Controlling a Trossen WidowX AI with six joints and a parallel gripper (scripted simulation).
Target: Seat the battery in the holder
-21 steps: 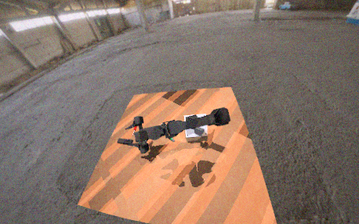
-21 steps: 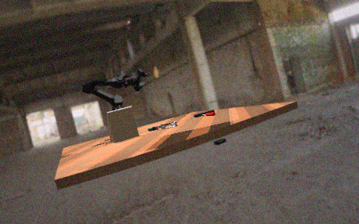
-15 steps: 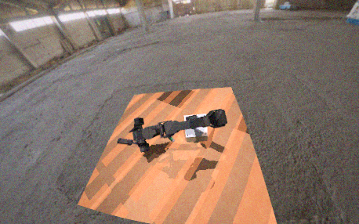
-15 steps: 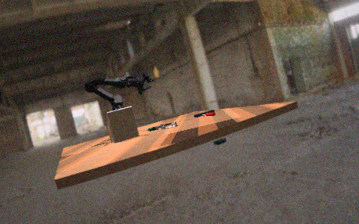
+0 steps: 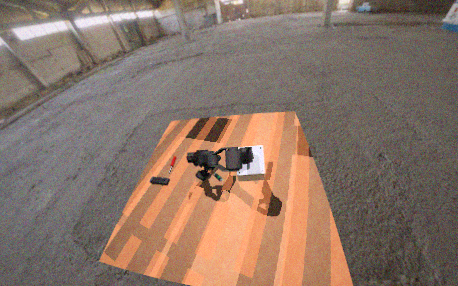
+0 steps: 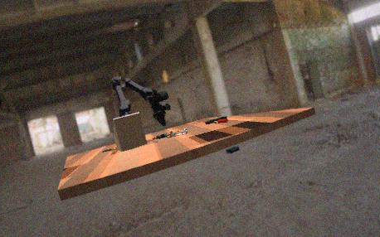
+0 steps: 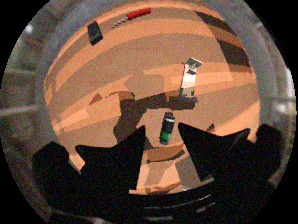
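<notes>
My gripper tip is now 40 mm past the battery and 60 mm above it. Also, from my gripper tip: red-handled screwdriver: 330 mm ahead, 160 mm to the right, 60 mm below.
</notes>
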